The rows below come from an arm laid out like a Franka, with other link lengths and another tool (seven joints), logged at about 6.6 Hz.
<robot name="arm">
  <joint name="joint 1" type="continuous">
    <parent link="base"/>
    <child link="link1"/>
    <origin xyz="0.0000 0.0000 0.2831" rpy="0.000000 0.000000 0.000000"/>
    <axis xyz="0 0 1"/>
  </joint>
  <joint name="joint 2" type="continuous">
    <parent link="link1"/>
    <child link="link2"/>
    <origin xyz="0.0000 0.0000 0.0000" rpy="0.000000 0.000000 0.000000"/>
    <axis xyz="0 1 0"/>
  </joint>
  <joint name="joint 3" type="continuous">
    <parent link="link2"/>
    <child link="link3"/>
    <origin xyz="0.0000 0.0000 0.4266" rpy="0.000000 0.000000 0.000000"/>
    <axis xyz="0 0 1"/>
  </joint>
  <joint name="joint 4" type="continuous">
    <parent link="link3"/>
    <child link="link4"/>
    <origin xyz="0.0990 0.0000 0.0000" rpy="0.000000 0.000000 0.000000"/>
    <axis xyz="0 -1 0"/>
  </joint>
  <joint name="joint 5" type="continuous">
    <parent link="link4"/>
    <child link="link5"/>
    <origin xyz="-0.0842 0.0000 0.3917" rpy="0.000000 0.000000 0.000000"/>
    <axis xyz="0 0 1"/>
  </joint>
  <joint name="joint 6" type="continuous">
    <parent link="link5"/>
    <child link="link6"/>
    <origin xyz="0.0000 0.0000 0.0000" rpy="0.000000 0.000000 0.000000"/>
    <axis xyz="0 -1 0"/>
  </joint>
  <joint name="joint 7" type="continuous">
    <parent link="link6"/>
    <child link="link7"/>
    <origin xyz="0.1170 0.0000 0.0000" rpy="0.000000 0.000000 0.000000"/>
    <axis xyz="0 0 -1"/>
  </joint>
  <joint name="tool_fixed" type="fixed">
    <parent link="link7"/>
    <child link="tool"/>
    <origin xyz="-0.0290 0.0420 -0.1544" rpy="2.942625 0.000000 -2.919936"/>
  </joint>
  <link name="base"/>
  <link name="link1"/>
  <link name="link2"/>
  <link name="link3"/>
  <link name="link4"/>
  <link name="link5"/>
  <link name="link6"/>
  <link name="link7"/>
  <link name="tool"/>
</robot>
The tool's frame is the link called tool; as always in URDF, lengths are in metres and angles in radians. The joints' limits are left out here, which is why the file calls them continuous.
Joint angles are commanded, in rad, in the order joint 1, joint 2, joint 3, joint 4, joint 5, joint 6, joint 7. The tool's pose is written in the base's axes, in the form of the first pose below.
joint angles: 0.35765, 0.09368, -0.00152, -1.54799, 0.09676, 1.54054, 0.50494
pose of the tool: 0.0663 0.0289 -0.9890 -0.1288 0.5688 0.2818 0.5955
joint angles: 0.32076, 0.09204, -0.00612, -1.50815, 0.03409, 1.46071, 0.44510
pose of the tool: 0.0758 0.0388 -0.9917 -0.0966 0.5705 0.2448 0.6052
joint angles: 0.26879, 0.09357, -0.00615, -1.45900, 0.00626, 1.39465, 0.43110
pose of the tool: 0.0796 0.0190 -0.9932 -0.0834 0.5768 0.2084 0.6207
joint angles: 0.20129, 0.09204, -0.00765, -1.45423, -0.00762, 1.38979, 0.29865
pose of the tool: 0.0822 0.0498 -0.9918 -0.0843 0.5832 0.1629 0.6238
